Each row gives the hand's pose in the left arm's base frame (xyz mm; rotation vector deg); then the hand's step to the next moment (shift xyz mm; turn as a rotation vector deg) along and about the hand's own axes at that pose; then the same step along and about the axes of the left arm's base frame.
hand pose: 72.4 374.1 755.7 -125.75 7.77 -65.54
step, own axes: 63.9 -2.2 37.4 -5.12 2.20 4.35
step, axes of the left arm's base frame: 67.4 -3.3 30.6 0.62 2.35 -6.64
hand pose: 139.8 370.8 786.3 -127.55 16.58 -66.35
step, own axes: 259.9 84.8 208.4 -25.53 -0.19 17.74
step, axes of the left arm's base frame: 328.1 -97.5 31.7 -1.00 18.93 -24.64
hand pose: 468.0 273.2 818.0 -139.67 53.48 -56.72
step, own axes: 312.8 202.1 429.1 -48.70 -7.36 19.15
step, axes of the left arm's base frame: 385.7 -331.4 -253.4 -9.30 40.14 -33.09
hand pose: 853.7 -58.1 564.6 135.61 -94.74 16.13
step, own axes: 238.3 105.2 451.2 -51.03 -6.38 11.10
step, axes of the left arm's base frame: -8.5 -384.7 -351.3 -11.18 44.34 -26.02
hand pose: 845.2 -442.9 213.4 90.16 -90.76 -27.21
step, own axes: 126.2 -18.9 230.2 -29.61 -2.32 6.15
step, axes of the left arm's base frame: -146.8 -187.6 -111.9 -7.14 26.01 -13.88
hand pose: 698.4 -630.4 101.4 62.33 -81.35 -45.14
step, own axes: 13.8 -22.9 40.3 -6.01 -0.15 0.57
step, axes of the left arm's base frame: -34.7 -25.4 -22.1 -0.84 5.47 -2.42
